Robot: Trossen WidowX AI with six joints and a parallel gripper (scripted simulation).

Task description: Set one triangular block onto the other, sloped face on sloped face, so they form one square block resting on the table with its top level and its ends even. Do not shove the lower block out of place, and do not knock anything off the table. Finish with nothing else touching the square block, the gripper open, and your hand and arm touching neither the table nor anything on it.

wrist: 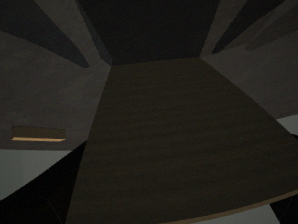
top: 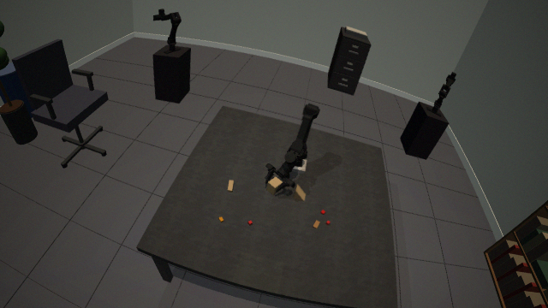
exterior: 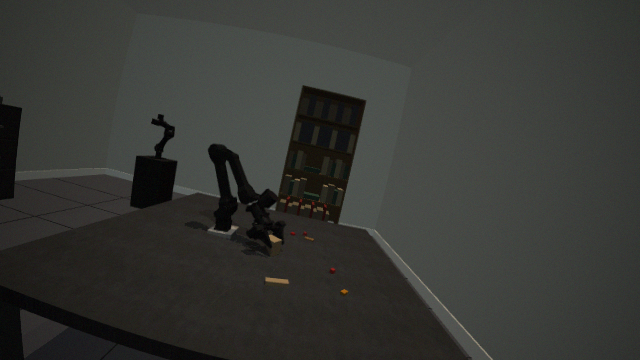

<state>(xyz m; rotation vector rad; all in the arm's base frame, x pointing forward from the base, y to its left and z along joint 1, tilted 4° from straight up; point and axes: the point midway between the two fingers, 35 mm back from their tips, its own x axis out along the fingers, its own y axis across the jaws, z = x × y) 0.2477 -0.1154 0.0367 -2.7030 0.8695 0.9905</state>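
Now: gripper tip 2 cm past the tan triangular block, 2 cm to the right of it and 1 cm above it. From my gripper tip the other things lie so: orange cube 25 cm ahead, 21 cm to the right, 4 cm below.
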